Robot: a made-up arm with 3 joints.
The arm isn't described. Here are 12 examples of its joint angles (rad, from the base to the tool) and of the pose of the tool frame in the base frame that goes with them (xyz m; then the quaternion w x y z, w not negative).
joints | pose
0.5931 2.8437 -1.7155 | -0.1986 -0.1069 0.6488 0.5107 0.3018 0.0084 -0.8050
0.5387 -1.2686 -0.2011 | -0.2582 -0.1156 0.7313 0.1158 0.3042 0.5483 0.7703
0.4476 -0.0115 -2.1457 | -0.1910 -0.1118 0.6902 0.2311 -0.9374 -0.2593 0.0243
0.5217 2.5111 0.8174 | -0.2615 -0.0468 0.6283 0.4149 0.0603 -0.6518 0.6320
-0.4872 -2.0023 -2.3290 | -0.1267 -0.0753 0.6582 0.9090 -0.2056 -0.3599 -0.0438
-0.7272 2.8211 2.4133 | -0.1923 -0.0695 0.6800 0.6396 0.5030 -0.2156 0.5398
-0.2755 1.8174 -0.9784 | -0.1595 -0.0535 0.6321 0.4226 0.2947 0.6755 -0.5275
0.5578 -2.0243 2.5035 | -0.2439 -0.0619 0.6375 0.9516 -0.2549 -0.0498 0.1645
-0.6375 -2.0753 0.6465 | -0.1535 -0.1547 0.6697 0.0612 0.0557 -0.1465 -0.9857
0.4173 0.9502 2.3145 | -0.2554 -0.0877 0.7120 0.1152 0.7286 -0.6567 -0.1566
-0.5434 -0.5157 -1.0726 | -0.1357 -0.0674 0.7287 0.3175 -0.2782 -0.8708 -0.2520
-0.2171 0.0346 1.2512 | -0.2305 -0.1078 0.7139 0.1386 -0.5648 0.7190 0.3806
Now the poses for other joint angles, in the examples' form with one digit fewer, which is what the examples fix.
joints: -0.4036 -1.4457 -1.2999
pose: -0.120 -0.109 0.705 0.616 -0.274 -0.585 -0.451
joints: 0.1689 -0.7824 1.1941
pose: -0.263 -0.113 0.704 0.396 -0.303 0.610 0.616
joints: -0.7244 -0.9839 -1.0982
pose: -0.112 -0.075 0.725 0.506 -0.176 -0.777 -0.332
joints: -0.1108 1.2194 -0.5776
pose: -0.184 -0.032 0.656 0.184 0.255 0.884 -0.346
